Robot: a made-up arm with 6 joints.
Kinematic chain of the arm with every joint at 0, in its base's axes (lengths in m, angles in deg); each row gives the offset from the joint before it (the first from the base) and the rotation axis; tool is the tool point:
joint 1: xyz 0 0 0.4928 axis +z
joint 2: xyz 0.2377 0 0 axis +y
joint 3: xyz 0 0 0.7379 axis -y
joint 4: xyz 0 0 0.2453 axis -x
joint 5: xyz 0.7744 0 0 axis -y
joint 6: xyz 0.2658 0 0 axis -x
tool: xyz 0 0 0
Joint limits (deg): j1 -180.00..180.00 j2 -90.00..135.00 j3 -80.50..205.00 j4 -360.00..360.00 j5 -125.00..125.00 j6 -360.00..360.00
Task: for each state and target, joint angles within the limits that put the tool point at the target. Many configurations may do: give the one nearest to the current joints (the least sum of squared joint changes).
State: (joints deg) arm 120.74 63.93 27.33 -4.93 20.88 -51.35
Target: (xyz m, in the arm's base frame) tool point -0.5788 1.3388 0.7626
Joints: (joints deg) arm 113.45 18.79 -19.03 -5.14 4.10 -51.35
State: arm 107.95 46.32 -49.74 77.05 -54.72 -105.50
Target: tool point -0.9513 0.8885 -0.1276
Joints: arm 144.37 65.14 -15.70 84.98 -39.38 -105.50
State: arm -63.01 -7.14 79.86 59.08 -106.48 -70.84
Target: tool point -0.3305 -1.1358 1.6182
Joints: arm -95.29 30.02 62.70 58.92 -99.73 -70.84
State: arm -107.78 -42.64 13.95 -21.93 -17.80 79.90
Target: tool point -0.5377 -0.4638 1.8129
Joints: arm -141.10 -27.04 2.67 -18.44 -16.07 79.90
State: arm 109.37 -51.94 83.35 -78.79 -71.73 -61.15
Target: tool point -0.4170 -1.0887 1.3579
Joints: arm 81.22 -54.06 83.56 -81.06 -69.56 -61.15
